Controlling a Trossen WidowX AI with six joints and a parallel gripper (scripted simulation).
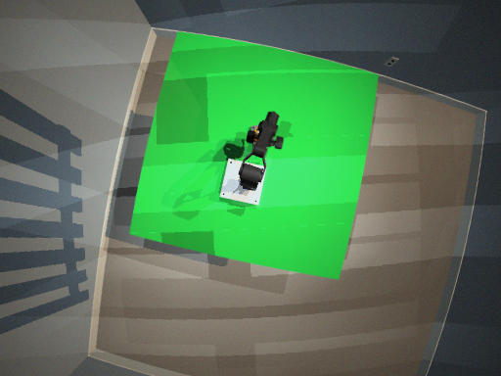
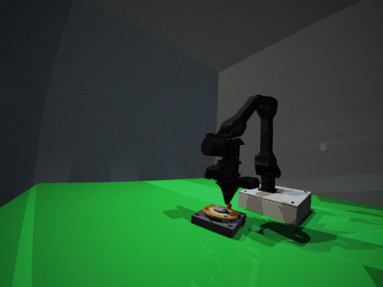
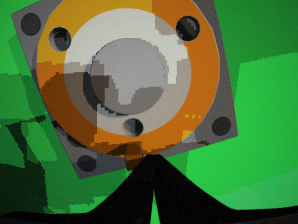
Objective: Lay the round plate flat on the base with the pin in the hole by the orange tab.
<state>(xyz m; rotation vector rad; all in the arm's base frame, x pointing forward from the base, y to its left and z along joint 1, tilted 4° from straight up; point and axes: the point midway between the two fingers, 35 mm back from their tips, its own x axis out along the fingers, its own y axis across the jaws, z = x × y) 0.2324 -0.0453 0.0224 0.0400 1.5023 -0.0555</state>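
The dark square base lies 5 cm ahead of my gripper tip, 1 cm to the left of it and 2 cm below it.
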